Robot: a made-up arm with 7 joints. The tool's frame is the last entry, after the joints. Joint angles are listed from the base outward. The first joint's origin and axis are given. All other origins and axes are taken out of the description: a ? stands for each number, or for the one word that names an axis. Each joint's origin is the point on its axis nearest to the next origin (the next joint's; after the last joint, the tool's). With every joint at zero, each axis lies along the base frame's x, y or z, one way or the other. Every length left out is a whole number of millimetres.
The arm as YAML. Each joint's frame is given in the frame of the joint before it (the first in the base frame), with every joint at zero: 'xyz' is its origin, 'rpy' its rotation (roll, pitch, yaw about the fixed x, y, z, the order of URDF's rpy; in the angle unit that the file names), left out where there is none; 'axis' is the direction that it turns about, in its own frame. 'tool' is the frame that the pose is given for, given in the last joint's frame.
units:
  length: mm
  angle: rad
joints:
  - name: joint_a
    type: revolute
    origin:
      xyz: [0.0, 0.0, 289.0]
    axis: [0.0, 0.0, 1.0]
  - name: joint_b
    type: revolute
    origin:
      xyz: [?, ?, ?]
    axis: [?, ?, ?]
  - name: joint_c
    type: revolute
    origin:
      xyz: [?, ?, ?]
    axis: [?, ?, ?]
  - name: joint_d
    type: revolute
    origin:
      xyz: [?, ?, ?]
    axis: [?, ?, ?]
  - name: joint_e
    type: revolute
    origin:
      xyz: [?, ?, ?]
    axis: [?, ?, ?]
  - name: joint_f
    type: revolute
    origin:
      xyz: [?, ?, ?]
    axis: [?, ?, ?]
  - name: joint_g
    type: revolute
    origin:
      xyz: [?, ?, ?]
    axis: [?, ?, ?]
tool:
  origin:
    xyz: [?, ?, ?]
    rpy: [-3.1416, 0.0, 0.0]
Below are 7 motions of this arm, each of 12 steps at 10 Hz.
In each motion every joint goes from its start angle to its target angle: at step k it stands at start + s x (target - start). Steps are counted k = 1, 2, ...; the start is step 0. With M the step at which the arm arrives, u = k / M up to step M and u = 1 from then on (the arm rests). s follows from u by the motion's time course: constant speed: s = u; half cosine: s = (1 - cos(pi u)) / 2; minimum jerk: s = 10 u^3 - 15 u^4 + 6 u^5.
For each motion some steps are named. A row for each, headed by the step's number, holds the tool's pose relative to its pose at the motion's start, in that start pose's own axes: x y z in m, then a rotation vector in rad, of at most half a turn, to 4 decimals.
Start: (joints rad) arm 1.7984 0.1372 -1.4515 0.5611 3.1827 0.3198 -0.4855
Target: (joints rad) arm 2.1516 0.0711 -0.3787 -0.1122 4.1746 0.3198 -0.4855
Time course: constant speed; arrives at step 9
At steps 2, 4, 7, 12:
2: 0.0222 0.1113 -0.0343 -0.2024 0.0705 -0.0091
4: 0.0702 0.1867 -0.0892 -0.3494 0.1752 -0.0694
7: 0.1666 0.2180 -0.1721 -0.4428 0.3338 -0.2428
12: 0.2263 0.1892 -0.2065 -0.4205 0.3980 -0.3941

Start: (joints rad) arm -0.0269 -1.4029 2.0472 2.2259 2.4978 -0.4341 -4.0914
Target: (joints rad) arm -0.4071 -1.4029 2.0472 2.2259 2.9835 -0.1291 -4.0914
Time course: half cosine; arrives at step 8
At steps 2, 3, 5, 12:
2: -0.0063 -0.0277 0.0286 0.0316 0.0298 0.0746
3: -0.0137 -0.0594 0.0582 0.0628 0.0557 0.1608
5: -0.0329 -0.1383 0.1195 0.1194 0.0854 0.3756
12: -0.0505 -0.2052 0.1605 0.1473 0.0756 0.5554

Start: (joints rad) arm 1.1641 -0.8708 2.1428 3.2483 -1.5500 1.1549 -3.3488
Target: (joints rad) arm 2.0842 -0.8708 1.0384 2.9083 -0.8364 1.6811 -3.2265
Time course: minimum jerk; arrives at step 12
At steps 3, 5, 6, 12:
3: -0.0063 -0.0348 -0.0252 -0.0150 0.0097 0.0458
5: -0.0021 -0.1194 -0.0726 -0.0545 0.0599 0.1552
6: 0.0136 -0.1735 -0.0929 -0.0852 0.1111 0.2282
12: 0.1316 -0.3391 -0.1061 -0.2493 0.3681 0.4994

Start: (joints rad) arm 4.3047 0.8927 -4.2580 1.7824 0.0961 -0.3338 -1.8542
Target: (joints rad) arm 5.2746 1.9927 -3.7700 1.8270 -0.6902 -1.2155 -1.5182
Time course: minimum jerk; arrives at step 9
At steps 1, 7, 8, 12:
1: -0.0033 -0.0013 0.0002 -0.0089 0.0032 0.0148
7: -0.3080 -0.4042 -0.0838 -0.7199 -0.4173 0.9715
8: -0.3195 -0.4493 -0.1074 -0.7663 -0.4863 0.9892
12: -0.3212 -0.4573 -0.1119 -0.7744 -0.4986 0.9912

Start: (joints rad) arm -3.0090 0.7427 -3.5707 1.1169 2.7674 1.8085 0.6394
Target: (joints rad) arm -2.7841 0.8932 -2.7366 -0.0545 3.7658 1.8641 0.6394
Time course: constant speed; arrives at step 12
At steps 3, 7, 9, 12:
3: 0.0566 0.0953 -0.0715 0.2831 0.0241 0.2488
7: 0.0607 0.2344 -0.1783 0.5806 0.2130 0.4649
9: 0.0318 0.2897 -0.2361 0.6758 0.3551 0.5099
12: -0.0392 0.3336 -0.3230 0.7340 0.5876 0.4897

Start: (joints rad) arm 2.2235 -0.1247 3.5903 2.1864 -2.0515 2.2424 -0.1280
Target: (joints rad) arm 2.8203 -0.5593 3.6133 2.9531 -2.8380 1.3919 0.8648
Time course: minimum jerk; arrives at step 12
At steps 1, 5, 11, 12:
1: 0.0004 0.0005 -0.0010 -0.0004 0.0055 0.0081
5: 0.0153 0.0310 -0.0664 0.0066 0.3429 0.5419
11: -0.0259 0.0652 -0.1846 0.1416 0.8937 1.4060
12: -0.0265 0.0653 -0.1855 0.1431 0.8979 1.4116

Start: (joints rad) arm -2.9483 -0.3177 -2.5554 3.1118 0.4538 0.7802 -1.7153
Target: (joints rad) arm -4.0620 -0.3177 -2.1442 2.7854 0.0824 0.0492 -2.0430
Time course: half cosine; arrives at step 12
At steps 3, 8, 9, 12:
3: -0.0318 0.0183 -0.0190 -0.0853 -0.1514 -0.1244
8: -0.1000 0.1017 -0.1398 -0.3655 -0.7294 -0.7442
9: -0.1006 0.1148 -0.1635 -0.4002 -0.8194 -0.8650
12: -0.0962 0.1318 -0.1967 -0.4417 -0.9410 -1.0421

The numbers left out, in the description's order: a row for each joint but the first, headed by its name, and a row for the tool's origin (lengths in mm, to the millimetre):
joint_b: xyz 0.0 0.0 0.0, axis 0.0 1.0 0.0
joint_c: xyz 0.0 0.0 377.0, axis 0.0 0.0 1.0
joint_d: xyz 58.0 0.0 0.0, axis 0.0 -1.0 0.0
joint_e: xyz 77.0 0.0 -340.0, axis 0.0 0.0 -1.0
joint_f: xyz 0.0 0.0 0.0, axis 0.0 1.0 0.0
joint_g: xyz 59.0 0.0 -76.0, axis 0.0 0.0 -1.0
tool: xyz 0.0 0.0 0.0

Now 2 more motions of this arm.
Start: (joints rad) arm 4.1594 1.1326 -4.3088 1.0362 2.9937 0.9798 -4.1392
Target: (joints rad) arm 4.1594 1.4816 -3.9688 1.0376 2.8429 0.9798 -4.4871
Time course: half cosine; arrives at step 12
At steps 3, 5, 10, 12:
3: 0.0170 0.0048 0.0007 -0.0058 0.0514 -0.0033
5: 0.0439 0.0162 0.0002 -0.0259 0.1322 -0.0119
10: 0.1113 0.0651 -0.0120 -0.1375 0.3346 -0.0526
12: 0.1189 0.0728 -0.0148 -0.1565 0.3578 -0.0593

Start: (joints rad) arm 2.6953 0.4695 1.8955 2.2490 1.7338 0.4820 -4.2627
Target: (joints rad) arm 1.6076 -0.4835 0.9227 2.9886 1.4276 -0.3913 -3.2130
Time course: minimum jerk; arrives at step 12
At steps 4, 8, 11, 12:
4: -0.0556 0.0904 -0.0138 0.2602 -0.1636 -0.3304
8: 0.1547 0.3123 0.0715 0.1763 -0.6347 -1.3518
11: 0.3096 0.2362 0.1104 -0.1034 -0.5276 -1.6624
12: 0.3132 0.2330 0.1109 -0.1108 -0.5219 -1.6689

